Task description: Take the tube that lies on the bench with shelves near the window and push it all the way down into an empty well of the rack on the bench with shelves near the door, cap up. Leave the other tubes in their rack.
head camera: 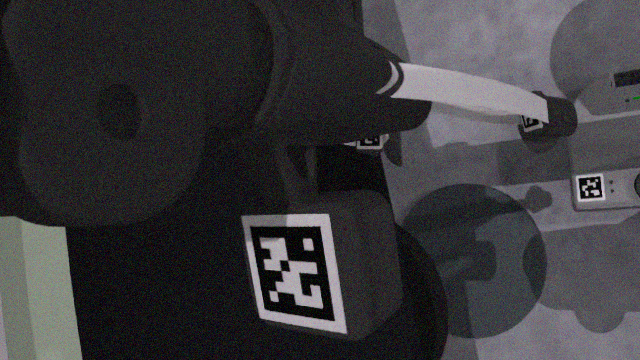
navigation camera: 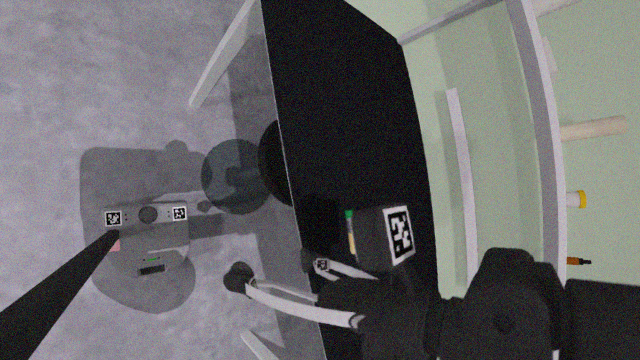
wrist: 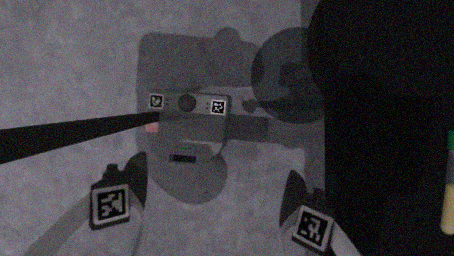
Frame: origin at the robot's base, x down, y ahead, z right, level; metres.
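Seen in the pictures: gripper, between the fingertips: (head camera: 471,134) (navigation camera: 269,265) (wrist: 216,181); robot's base, origin of its link: (navigation camera: 148,213) (wrist: 192,103).
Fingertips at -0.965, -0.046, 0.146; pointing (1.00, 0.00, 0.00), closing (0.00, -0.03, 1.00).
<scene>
Pixels of each thing's top centre, then the offset from my fingertips to it, as dx, dy, dz. "spot": a spot on its surface instead. Level surfaces: height alone.
- tube, centre of its top: (navigation camera: 354,232) +0.031, +0.002, +0.245
- black bench top, height of its surface: dx +0.051
- yellow-capped bottle, a spot on its surface: (navigation camera: 581,199) spot: -0.456, +0.026, +0.661
- orange item, a spot on its surface: (navigation camera: 574,261) spot: -0.455, -0.180, +0.769
- pale cylinder, a spot on its surface: (navigation camera: 595,128) spot: -0.518, +0.220, +0.705
- dark round shape, a spot on its surface: (navigation camera: 276,165) spot: +0.305, +0.198, +0.216
The tube (navigation camera: 352,242) (wrist: 448,210), with a green cap and yellowish lower part, lies on the black bench top (navigation camera: 350,100) (wrist: 385,175) (head camera: 150,300). It is at the right edge of the wrist view. In the navigation view it is beside the marked block of my wrist, partly hidden by it. It does not show in the head view. My gripper (head camera: 470,131) (navigation camera: 274,269) (wrist: 216,181) is open and empty, its fingers wide apart at the bench's front edge, to the left of the tube in the wrist view. The rack and the other tubes do not show.
A shelf rail (navigation camera: 549,125) runs behind the bench, with a yellow-capped bottle (navigation camera: 581,199), an orange item (navigation camera: 574,261) and a pale cylinder (navigation camera: 595,128) beyond it. My base (navigation camera: 165,230) (wrist: 200,130) stands on the floor in front. A dark round shape (navigation camera: 276,165) adjoins the bench's front edge.
</scene>
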